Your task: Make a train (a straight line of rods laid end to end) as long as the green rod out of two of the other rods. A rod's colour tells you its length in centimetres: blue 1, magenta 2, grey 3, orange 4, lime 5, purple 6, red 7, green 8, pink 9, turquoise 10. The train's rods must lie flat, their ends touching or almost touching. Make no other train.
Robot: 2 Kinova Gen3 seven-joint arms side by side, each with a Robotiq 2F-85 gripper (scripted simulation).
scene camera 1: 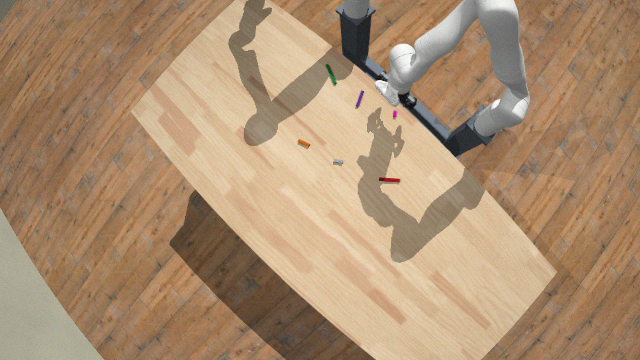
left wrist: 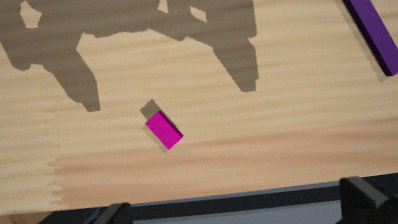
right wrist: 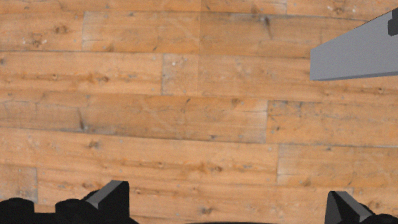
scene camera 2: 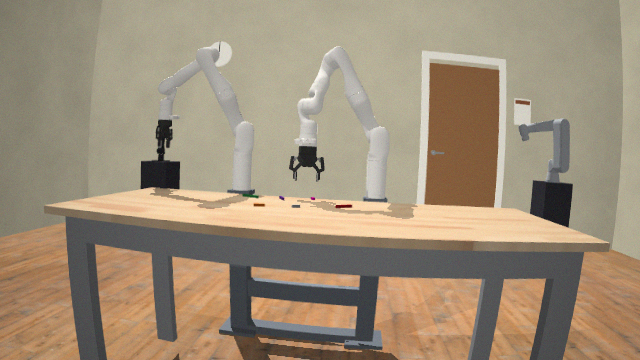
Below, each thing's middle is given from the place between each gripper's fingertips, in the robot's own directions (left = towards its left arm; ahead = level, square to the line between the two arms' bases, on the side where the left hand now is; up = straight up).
Labels:
I see my left gripper 30 mm short of the magenta rod (left wrist: 159, 124), 40 mm to the right of it and 70 mm above it.
Now: right hand 22 cm short of the magenta rod, 84 cm to the right of it and 19 cm above it.

